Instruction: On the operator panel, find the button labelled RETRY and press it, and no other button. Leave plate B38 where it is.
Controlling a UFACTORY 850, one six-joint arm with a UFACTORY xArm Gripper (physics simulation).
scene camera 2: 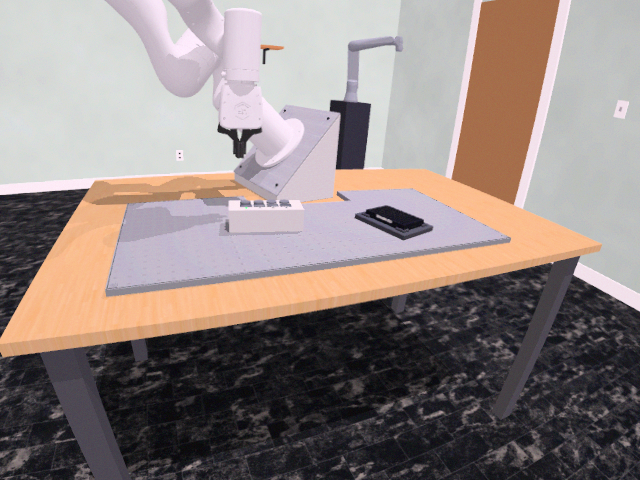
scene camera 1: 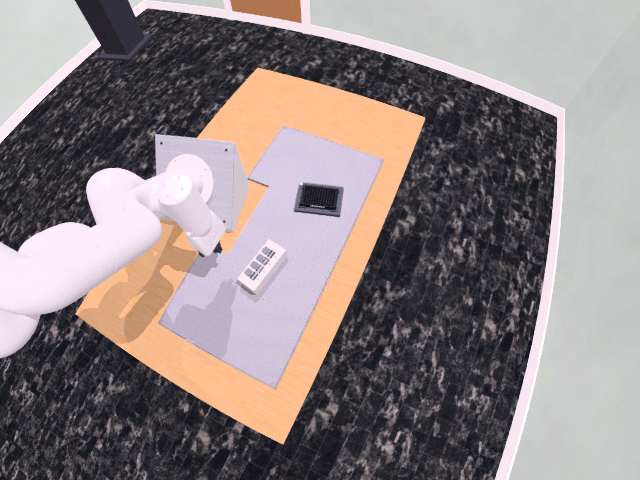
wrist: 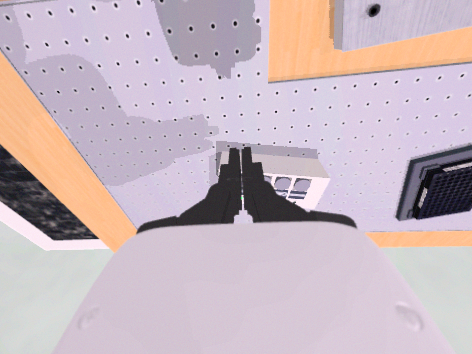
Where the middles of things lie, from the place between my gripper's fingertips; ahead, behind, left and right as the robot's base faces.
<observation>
My hand is 12 cm short of the operator panel [scene camera 2: 243, 218], 11 cm above it and 2 cm to the right of it. From my hand the other things lie so: black plate [scene camera 2: 393, 217] (33 cm to the left, 22 cm ahead, 12 cm below).
</observation>
